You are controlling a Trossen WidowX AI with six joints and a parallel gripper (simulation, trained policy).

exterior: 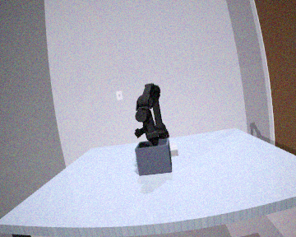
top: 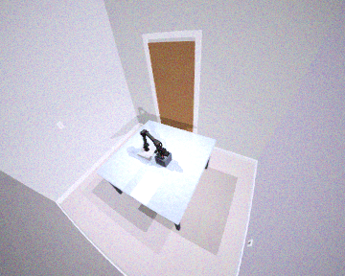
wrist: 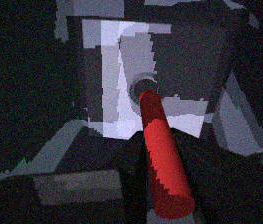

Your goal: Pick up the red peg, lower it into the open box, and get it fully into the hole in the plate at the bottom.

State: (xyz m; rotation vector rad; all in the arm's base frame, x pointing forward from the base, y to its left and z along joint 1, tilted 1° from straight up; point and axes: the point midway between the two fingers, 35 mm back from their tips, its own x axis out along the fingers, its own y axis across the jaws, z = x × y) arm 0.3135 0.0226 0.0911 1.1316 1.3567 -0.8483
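The red peg is 1 cm to the right of my gripper tip and 1 cm above it.
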